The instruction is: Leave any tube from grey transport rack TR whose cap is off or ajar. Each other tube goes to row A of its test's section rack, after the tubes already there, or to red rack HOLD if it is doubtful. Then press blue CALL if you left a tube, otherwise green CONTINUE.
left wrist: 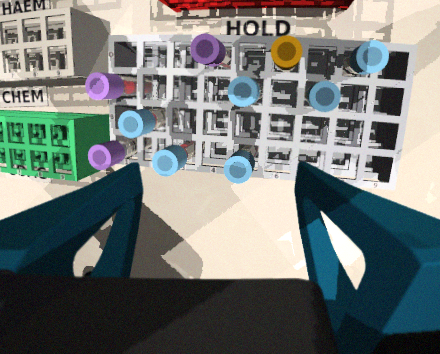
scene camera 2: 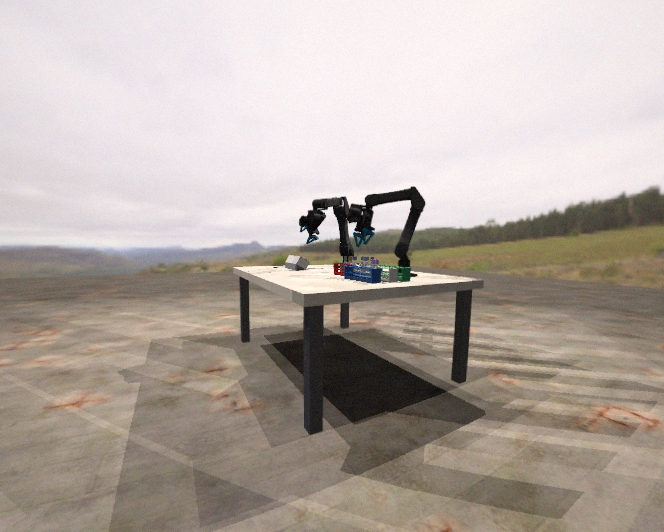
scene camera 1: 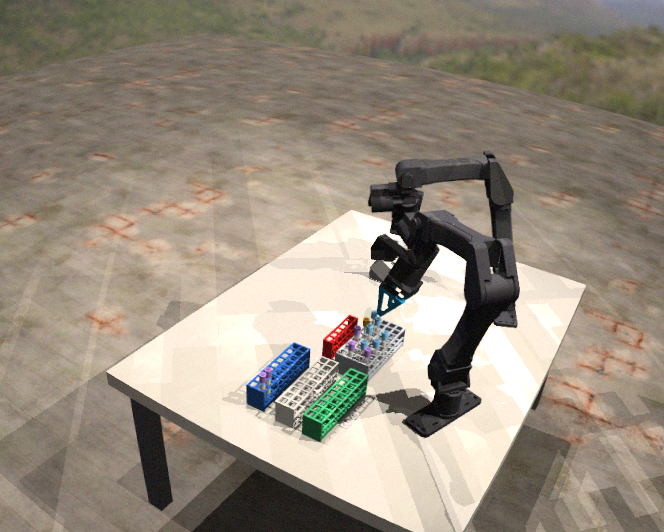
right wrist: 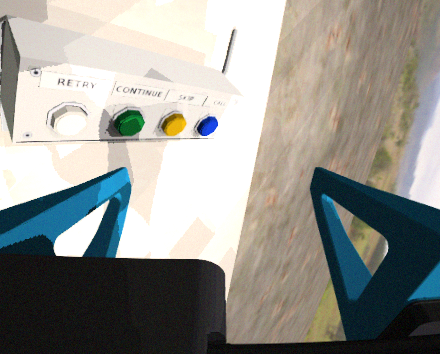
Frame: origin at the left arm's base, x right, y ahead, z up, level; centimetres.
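Seen in the pictures: left gripper, fingertip midpoint: [left wrist: 218,175] [scene camera 2: 361,245] [scene camera 1: 384,311]; right gripper, fingertip midpoint: [scene camera 2: 303,237] [right wrist: 220,177]; left arm's base at its link origin: [scene camera 1: 444,412].
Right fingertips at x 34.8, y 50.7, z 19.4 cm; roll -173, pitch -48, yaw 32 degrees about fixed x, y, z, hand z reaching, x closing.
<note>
Offsets run from my right fingertips to a thing's top centre. "pt": to the spot under its first point.
Grey rack TR {dx -34.8, dy -25.0, dz -13.7 cm} [left wrist: 405,100] [scene camera 1: 354,363] holds purple-capped tubes {dx -37.9, dy -22.7, dz -10.0 cm} [left wrist: 207,49] {dx -43.3, dy -26.8, dz -10.0 cm} [left wrist: 104,86] {dx -41.9, dy -30.8, dz -10.0 cm} [left wrist: 106,155], several light-blue-capped tubes {dx -35.1, dy -24.0, dz -10.0 cm} [left wrist: 243,91] {dx -31.0, dy -22.6, dz -10.0 cm} [left wrist: 325,96] {dx -29.7, dy -19.9, dz -10.0 cm} [left wrist: 372,56] and a yellow-capped one {dx -33.8, dy -21.3, dz -10.0 cm} [left wrist: 286,51]. From above I cannot tell whether any cap is ajar. My left gripper [left wrist: 218,175] [scene camera 2: 363,241] is partly open and empty, above the rack's lower edge in its wrist view. My right gripper [right wrist: 220,177] [scene camera 2: 308,235] is open and empty, short of green CONTINUE {dx +2.1, dy +0.7, dz -11.9 cm} [right wrist: 129,122] and blue CALL {dx +11.7, dy +3.6, dz -11.9 cm} [right wrist: 207,125]. Red rack HOLD [scene camera 1: 327,348] [left wrist: 260,4] lies beside TR.
A blue rack {pt dx -68.6, dy -24.6, dz -16.1 cm} [scene camera 1: 256,397] holds two purple-capped tubes at its near end. White {dx -57.5, dy -28.8, dz -13.7 cm} [scene camera 1: 284,412] [left wrist: 92,47] and green [scene camera 1: 313,429] [left wrist: 92,145] racks stand beside it. HAEM and CHEM labels show. The button box {dx +3.8, dy +3.8, dz -11.0 cm} [scene camera 2: 296,262] also has white RETRY {dx -2.7, dy -0.7, dz -11.9 cm} [right wrist: 70,122] and yellow SKIP {dx +6.9, dy +2.1, dz -11.9 cm} [right wrist: 174,124].
</note>
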